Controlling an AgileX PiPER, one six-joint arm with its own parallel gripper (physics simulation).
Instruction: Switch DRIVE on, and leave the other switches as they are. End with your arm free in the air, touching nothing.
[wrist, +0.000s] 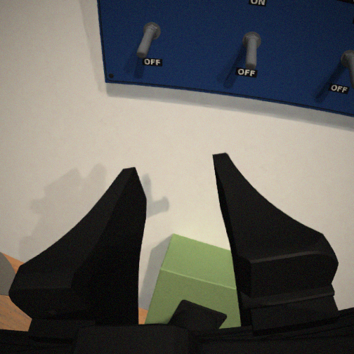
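A blue switch panel (190, 65) is mounted on the pale wall at the top of the wrist view, slightly tilted. Three of its toggle switches show, a left one (148, 40), a middle one (251, 51) and a right one (349, 61) cut by the edge. Each lever points down to its OFF label. The name labels, DRIVE among them, do not show, so I cannot tell which switch is DRIVE. My gripper (176, 177) is open and empty, with its fingertips below the panel in the view, apart from the switches.
A green block (197, 272) stands against the wall behind and between the fingers, low in the view. Part of a wooden surface (12, 312) and a grey object (5, 275) show at the lower left. Shadows fall on the wall (60, 125).
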